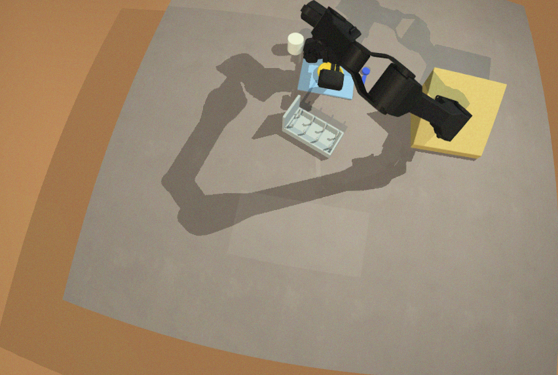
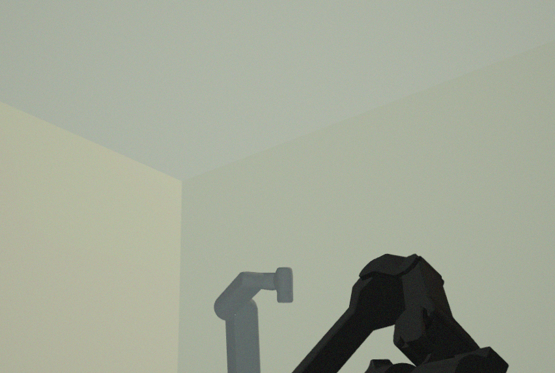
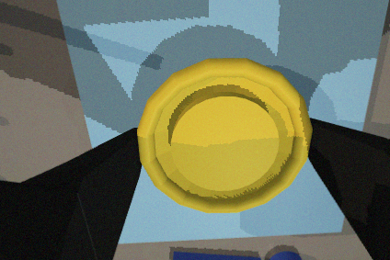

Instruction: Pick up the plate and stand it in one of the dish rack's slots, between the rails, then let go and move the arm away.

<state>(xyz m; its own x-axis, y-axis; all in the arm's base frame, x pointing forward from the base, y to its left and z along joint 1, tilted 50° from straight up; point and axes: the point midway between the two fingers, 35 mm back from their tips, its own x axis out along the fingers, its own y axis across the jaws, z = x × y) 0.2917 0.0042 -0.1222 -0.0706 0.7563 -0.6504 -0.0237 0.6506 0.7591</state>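
My gripper tip is now 2 cm short of the pale grey dish rack, 18 cm to the right of it and 2 cm below it. Round my gripper tip: cream cup 11 cm ahead, 7 cm to the right, 2 cm above; blue spoon 10 cm behind, 2 cm to the right; yellow plate 1 cm above.
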